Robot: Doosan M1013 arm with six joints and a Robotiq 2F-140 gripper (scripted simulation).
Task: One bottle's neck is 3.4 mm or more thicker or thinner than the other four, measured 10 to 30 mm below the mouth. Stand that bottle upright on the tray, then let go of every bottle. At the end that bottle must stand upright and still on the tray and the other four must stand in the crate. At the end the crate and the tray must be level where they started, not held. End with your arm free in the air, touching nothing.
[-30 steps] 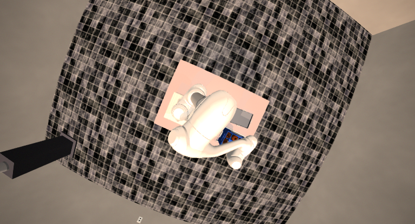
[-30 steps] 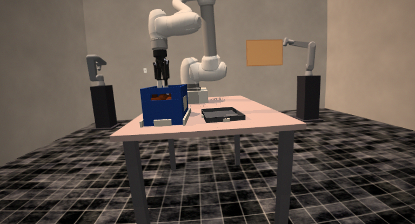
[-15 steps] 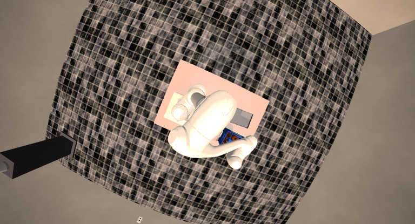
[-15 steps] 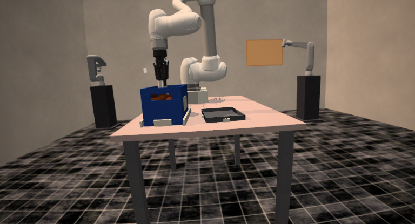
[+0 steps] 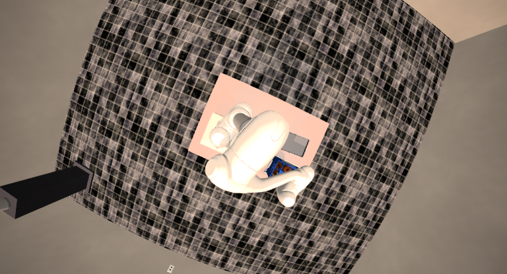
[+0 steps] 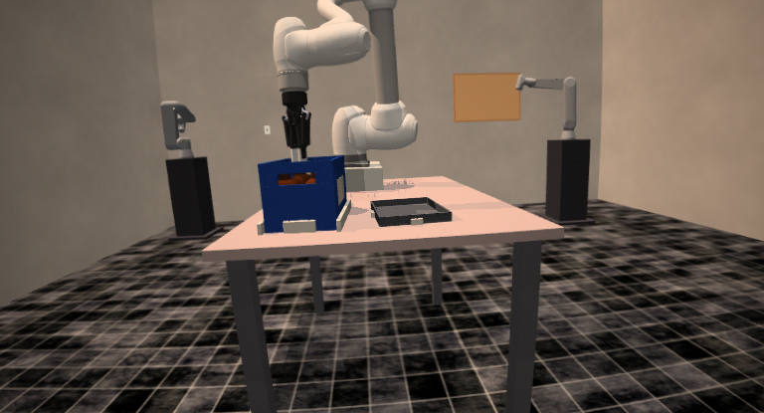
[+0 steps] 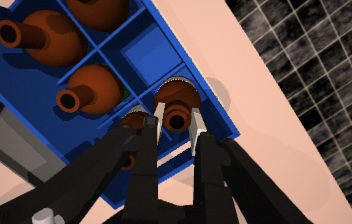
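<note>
Now: hand 8 cm to the right of the bottle and 9 cm above it. From my hand the other things lie so: dark tray (8 cm ahead, 32 cm to the left, 16 cm below); then blue crate (9 cm ahead, 4 cm to the left, 9 cm below).
</note>
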